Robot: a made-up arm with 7 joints. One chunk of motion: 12 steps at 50 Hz.
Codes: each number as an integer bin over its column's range. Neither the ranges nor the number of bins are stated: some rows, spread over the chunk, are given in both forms.
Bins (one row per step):
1: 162 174 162 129 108 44
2: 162 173 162 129 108 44
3: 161 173 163 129 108 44
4: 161 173 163 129 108 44
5: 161 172 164 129 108 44
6: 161 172 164 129 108 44
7: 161 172 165 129 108 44
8: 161 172 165 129 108 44
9: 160 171 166 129 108 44
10: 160 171 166 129 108 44
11: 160 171 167 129 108 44
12: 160 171 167 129 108 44
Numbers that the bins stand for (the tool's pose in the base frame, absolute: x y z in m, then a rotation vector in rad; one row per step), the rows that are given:
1: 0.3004 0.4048 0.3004 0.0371 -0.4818 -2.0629
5: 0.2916 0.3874 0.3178 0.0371 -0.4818 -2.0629
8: 0.2916 0.3874 0.3265 0.0371 -0.4818 -2.0629
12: 0.2829 0.3787 0.3439 0.0371 -0.4818 -2.0629
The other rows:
2: 0.3004 0.3961 0.3004 0.0371 -0.4818 -2.0629
3: 0.2916 0.3961 0.3091 0.0371 -0.4818 -2.0629
4: 0.2916 0.3961 0.3091 0.0371 -0.4818 -2.0629
6: 0.2916 0.3874 0.3178 0.0371 -0.4818 -2.0629
7: 0.2916 0.3874 0.3265 0.0371 -0.4818 -2.0629
9: 0.2829 0.3787 0.3352 0.0371 -0.4818 -2.0629
10: 0.2829 0.3787 0.3352 0.0371 -0.4818 -2.0629
11: 0.2829 0.3787 0.3439 0.0371 -0.4818 -2.0629

